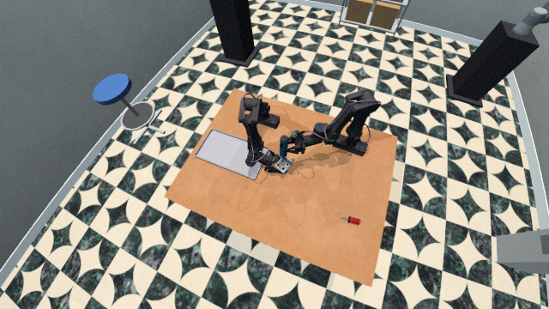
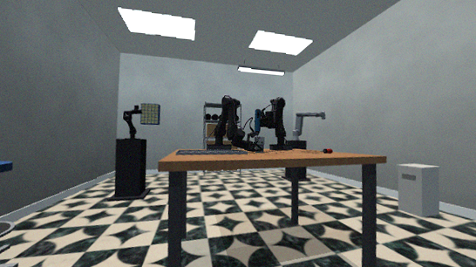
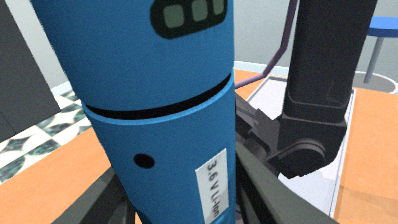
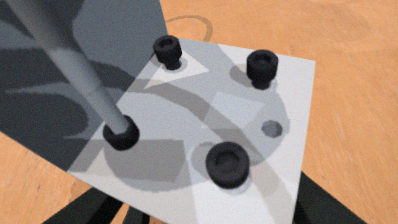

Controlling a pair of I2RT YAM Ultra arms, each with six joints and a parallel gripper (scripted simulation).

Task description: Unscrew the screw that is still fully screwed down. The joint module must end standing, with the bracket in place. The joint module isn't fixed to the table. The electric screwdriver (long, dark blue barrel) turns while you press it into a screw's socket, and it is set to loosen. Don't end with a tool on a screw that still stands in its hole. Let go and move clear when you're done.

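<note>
My right hand is right at the round joint module. The rest, counted from my right hand: grey mat (1 cm ahead, 33 cm to the right, 2 cm below); then grey bracket (5 cm above); then screw (1 cm ahead, 2 cm to the right, 5 cm above).
</note>
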